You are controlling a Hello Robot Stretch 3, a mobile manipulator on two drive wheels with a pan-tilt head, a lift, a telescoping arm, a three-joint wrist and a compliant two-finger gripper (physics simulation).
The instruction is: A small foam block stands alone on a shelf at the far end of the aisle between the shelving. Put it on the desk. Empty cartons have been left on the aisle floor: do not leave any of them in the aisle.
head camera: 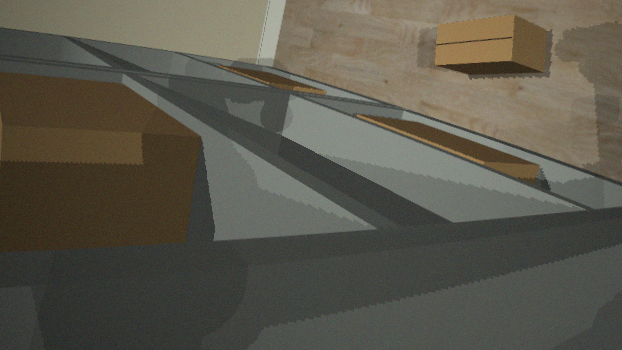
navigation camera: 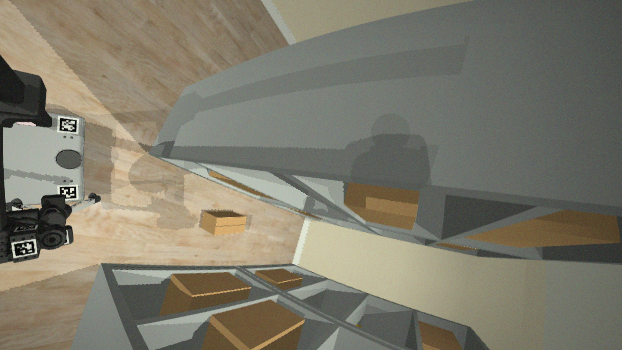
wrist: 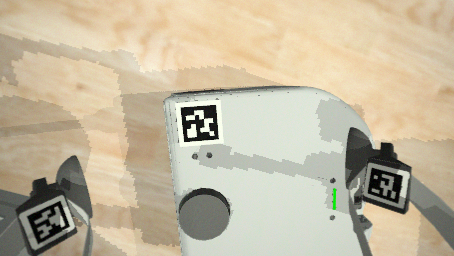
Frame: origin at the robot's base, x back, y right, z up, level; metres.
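Where they show: gripper, fingertip midpoint: (wrist: pixel 218 163); robot's base, origin of the base link: (navigation camera: pixel 68 157) (wrist: pixel 208 172).
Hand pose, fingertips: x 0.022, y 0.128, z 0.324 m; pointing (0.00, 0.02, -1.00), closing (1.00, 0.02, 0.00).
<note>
Things, the pixels of their top centre, and the offset from my fingertips. "*": a spot on its surface instead.
- tan carton, middle of its top: (head camera: pixel 472 41) (navigation camera: pixel 231 225) dx -0.806, dy +0.293, dz -0.143 m
- tiny yellow spot, surface spot: (navigation camera: pixel 358 325) * dx -1.405, dy +1.131, dz +0.688 m
A tan carton (head camera: pixel 474 47) (navigation camera: pixel 223 225) stands on the aisle floor between the two shelving units, apart from both. My gripper (wrist: pixel 218 163) is open and empty; its fingers are wide apart above my own base, and the carton does not show in the wrist view. A tiny yellow spot (navigation camera: pixel 358 325) shows in a compartment of the lower shelving in the navigation view, too small to tell whether it is the foam block. The desk does not show in these views.
Grey shelving (head camera: pixel 350 280) (navigation camera: pixel 300 110) fills the foreground of the head view, very near. A second shelving unit (navigation camera: pixel 90 320) is across the aisle. Both hold brown boxes. A pale wall (head camera: pixel 140 30) (navigation camera: pixel 400 285) stands at the far end. My base (navigation camera: pixel 35 155) (wrist: pixel 270 150) is outside the aisle mouth.
</note>
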